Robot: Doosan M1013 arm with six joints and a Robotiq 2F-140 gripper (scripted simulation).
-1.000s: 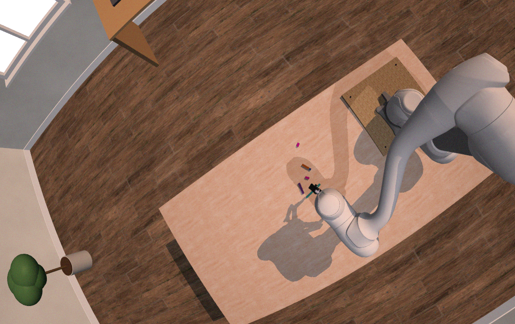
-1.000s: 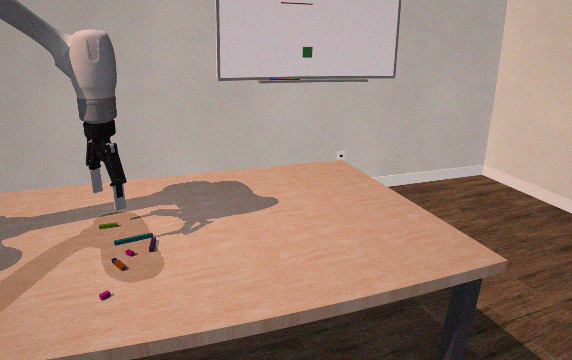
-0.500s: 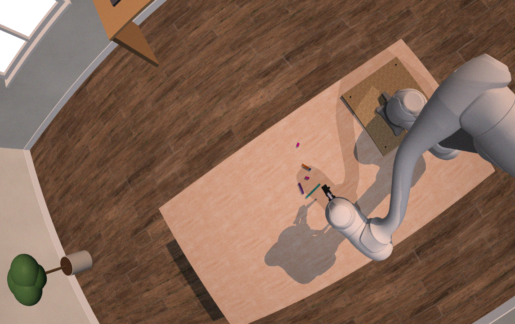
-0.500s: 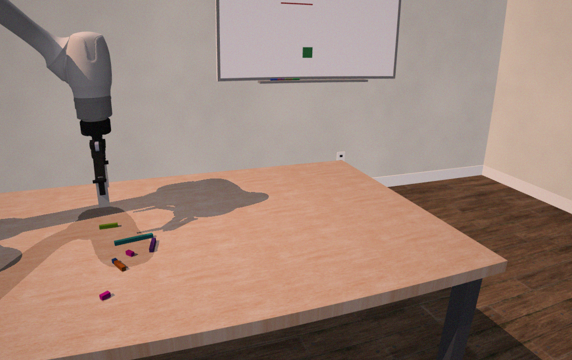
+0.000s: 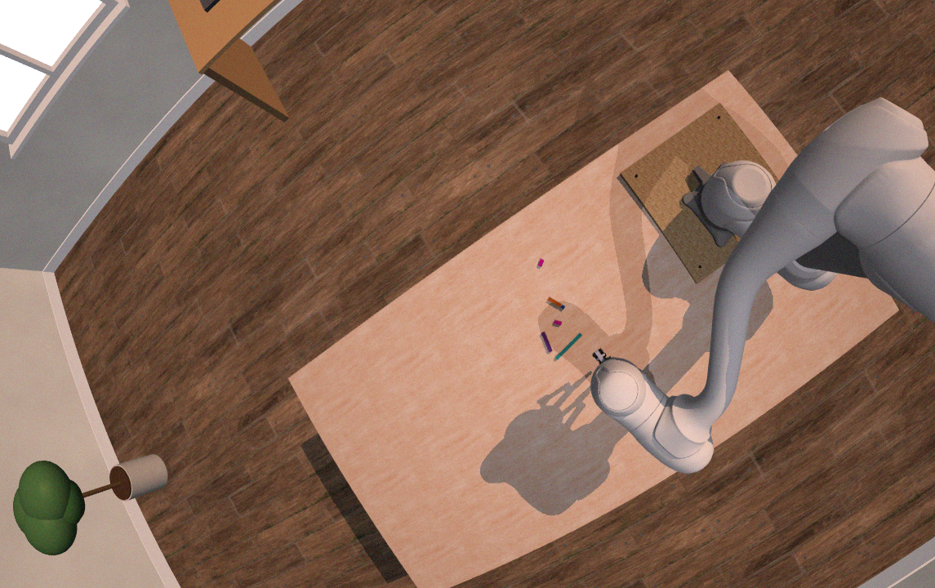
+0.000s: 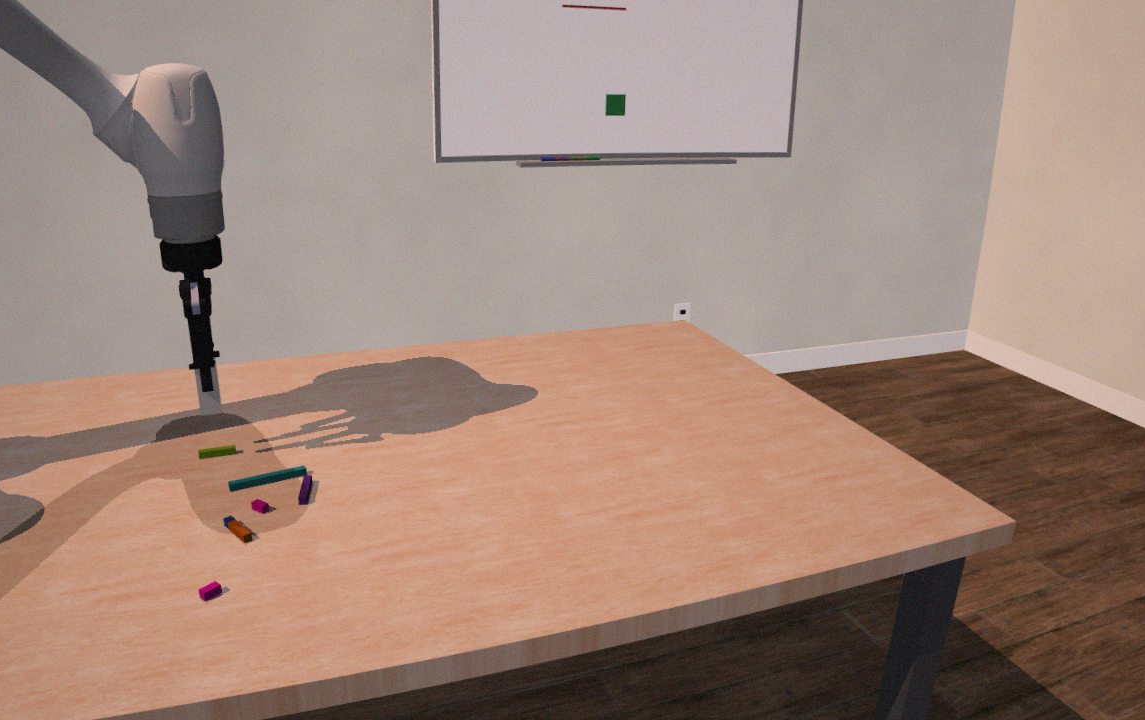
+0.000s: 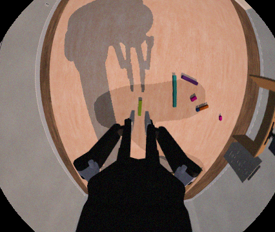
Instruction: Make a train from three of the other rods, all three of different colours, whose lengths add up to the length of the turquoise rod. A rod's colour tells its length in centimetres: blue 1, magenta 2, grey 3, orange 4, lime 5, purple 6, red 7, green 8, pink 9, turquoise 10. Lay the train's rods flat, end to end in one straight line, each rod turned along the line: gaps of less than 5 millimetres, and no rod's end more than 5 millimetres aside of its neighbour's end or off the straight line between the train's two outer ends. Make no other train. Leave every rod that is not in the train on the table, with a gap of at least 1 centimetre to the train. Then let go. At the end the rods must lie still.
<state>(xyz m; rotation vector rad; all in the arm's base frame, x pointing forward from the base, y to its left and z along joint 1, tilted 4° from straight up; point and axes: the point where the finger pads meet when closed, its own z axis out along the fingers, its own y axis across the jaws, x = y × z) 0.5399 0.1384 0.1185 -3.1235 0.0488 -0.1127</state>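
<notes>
Right now my hand is 100 mm above the lime rod. The rest, counted from my hand: purple rod 150 mm to the right, 100 mm below, 100 mm ahead; then turquoise rod 110 mm to the right, 100 mm below, 60 mm ahead; then blue rod 200 mm to the right, 100 mm below.
</notes>
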